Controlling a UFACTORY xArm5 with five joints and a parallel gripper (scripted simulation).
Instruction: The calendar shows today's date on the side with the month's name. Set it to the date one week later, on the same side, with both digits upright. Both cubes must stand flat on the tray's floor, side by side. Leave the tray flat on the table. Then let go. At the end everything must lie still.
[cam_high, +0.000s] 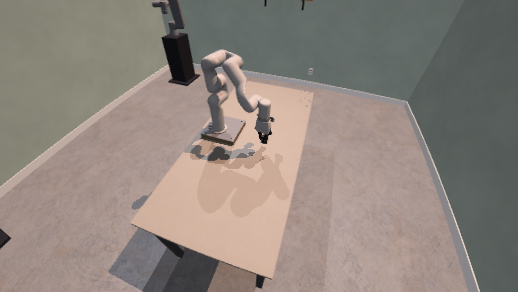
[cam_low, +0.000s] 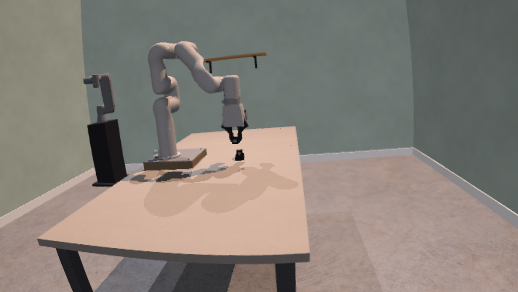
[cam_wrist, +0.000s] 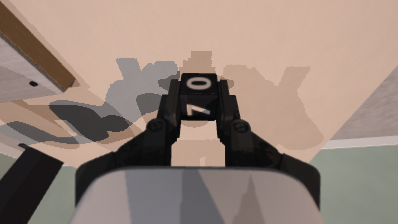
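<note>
Right now the black calendar tray is 120 mm below my hand, 100 mm to the left of it and 10 mm behind it. Round my hand: black cube (10 mm below).
</note>
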